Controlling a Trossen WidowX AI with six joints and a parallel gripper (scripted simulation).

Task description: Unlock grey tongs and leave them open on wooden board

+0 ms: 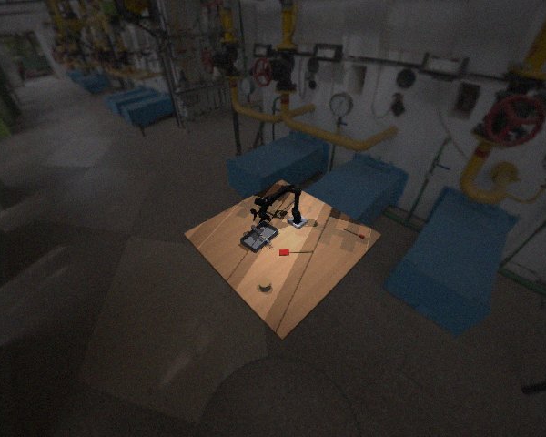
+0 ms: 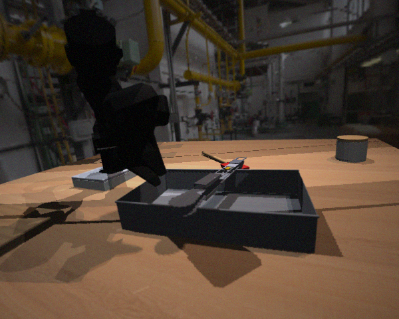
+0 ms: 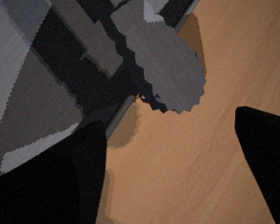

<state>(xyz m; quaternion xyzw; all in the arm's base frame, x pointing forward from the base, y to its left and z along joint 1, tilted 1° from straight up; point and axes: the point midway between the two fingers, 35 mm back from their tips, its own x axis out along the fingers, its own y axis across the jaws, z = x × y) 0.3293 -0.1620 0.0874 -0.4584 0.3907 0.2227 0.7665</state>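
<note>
My gripper tip is now 17 cm to the right of the yellow lock piece, 3 cm short of it and 3 cm above it. From my gripper tip the other things lie so: roasting tin (10 cm to the left, 7 cm below, 3 cm ahead); red-headed spatula (40 cm to the left, 9 cm below, 9 cm behind); wooden board (40 cm behind, 20 cm to the right, 9 cm below).
</note>
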